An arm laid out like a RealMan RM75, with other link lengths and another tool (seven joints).
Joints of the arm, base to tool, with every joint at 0 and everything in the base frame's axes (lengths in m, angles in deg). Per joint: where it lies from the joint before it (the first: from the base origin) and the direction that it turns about. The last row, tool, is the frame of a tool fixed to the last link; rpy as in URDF.
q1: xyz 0 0 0.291 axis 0 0 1
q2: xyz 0 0 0 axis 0 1 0
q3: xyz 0 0 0.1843 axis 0 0 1
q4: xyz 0 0 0 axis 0 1 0
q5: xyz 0 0 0.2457 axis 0 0 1
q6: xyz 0 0 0 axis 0 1 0
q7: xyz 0 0 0.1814 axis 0 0 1
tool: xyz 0.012 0.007 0.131 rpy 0 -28.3 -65.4
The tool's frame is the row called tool.
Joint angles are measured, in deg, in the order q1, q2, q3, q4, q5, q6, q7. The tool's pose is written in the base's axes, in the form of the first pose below.
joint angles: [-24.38 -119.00 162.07 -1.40 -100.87 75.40 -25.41]
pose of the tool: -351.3, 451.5, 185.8, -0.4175, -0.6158, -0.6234, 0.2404
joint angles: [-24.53 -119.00 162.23 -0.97 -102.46 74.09 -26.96]
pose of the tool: -359.7, 451.7, 185.9, -0.3964, -0.6227, -0.6334, 0.2322
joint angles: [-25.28 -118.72 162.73 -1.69 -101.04 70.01 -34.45]
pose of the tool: -369.2, 461.0, 173.4, -0.3661, -0.6494, -0.6406, 0.1841
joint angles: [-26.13 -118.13 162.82 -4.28 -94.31 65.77 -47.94]
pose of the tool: -372.9, 473.2, 154.8, -0.3372, -0.6837, -0.6385, 0.1058
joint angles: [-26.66 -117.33 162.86 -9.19 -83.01 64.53 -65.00]
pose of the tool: -368.5, 479.9, 139.1, -0.3200, -0.7167, -0.6193, 0.0212
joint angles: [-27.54 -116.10 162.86 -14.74 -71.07 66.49 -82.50]
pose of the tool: -357.8, 482.2, 129.6, 0.3034, 0.7456, 0.5903, 0.0601
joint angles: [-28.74 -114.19 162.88 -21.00 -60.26 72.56 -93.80]
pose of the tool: -337.1, 478.5, 131.1, 0.3262, 0.7667, 0.5422, 0.1085
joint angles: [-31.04 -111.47 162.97 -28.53 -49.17 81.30 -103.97]
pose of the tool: -311.4, 468.9, 135.8, 0.3557, 0.7919, 0.4735, 0.1491
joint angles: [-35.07 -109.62 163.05 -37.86 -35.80 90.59 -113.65]
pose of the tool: -294.0, 449.3, 126.7, 0.3621, 0.8348, 0.3763, 0.1745
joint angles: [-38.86 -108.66 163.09 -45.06 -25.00 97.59 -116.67]
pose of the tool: -288.8, 427.5, 118.1, 0.3700, 0.8664, 0.2905, 0.1675
